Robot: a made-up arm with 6 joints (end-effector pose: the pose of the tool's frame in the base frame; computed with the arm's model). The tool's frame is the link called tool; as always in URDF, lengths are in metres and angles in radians.
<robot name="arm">
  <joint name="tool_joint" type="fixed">
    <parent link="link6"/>
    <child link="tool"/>
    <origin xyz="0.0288 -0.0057 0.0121" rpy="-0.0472 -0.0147 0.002"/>
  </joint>
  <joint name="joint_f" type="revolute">
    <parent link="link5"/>
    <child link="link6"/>
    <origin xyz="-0.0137 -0.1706 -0.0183" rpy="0 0 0"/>
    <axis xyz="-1 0 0"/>
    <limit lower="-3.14" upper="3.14"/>
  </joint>
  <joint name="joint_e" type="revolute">
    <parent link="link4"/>
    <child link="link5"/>
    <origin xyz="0.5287 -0.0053 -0.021" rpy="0 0 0"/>
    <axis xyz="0 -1 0"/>
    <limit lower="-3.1" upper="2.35"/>
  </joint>
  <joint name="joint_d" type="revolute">
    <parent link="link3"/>
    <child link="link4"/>
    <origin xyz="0.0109 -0.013 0.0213" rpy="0 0 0"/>
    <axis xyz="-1 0 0"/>
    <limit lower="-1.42" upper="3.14"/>
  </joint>
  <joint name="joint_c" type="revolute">
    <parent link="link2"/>
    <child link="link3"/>
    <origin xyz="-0.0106 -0.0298 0.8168" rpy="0 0 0"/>
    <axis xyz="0 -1 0"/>
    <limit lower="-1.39" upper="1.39"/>
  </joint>
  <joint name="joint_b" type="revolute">
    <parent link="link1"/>
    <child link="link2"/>
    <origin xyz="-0.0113 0.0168 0.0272" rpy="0 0 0"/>
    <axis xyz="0 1 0"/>
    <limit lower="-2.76" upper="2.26"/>
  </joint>
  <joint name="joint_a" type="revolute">
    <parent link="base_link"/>
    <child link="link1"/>
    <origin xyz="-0.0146 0.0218 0.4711" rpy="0 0 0"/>
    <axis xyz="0 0 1"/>
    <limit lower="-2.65" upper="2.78"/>
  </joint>
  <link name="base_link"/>
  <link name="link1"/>
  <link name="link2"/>
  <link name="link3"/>
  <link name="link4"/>
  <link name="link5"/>
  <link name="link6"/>
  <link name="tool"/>
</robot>
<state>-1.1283 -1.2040 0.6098 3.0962 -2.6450 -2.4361</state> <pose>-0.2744 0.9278 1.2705 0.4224 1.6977 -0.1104</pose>
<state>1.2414 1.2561 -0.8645 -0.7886 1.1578 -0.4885</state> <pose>0.2467 0.3241 0.3501 -0.1395 0.7244 0.1814</pose>
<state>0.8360 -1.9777 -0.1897 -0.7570 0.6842 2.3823</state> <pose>-0.4380 -0.6327 0.7421 0.0732 -1.1769 -1.1878</pose>
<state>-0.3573 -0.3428 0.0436 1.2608 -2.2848 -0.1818</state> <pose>0.0589 -0.1212 1.6355 0.0029 1.6007 -1.7761</pose>
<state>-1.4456 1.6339 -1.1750 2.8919 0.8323 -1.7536</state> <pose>0.1696 -0.2547 0.1827 1.8594 1.2195 1.3591</pose>
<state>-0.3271 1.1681 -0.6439 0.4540 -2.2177 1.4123</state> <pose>0.5687 -0.3723 0.3047 -0.5932 -1.7046 -1.5950</pose>
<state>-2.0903 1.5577 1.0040 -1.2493 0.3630 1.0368</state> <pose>-0.6616 -0.9928 0.1033 0.4777 0.1816 -2.4227</pose>
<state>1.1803 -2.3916 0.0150 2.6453 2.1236 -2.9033</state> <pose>-0.5307 -0.8896 0.1963 -0.3324 -0.6797 1.4775</pose>
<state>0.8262 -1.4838 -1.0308 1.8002 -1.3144 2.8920</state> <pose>-0.2958 -0.3271 0.9589 1.9853 -0.8164 -0.0258</pose>
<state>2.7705 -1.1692 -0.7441 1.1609 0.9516 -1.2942</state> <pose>0.3360 0.0144 1.2108 -0.9146 0.3087 -2.4166</pose>
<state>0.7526 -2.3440 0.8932 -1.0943 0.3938 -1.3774</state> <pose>-0.8080 -0.8327 0.0285 -0.1577 0.7901 -1.8432</pose>
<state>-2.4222 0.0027 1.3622 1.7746 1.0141 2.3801</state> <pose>0.0386 0.0856 1.9086 0.5271 -0.9416 -0.8313</pose>
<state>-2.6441 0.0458 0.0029 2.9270 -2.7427 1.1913</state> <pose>-0.4263 -0.3530 1.3676 -1.2815 -0.7646 0.1686</pose>
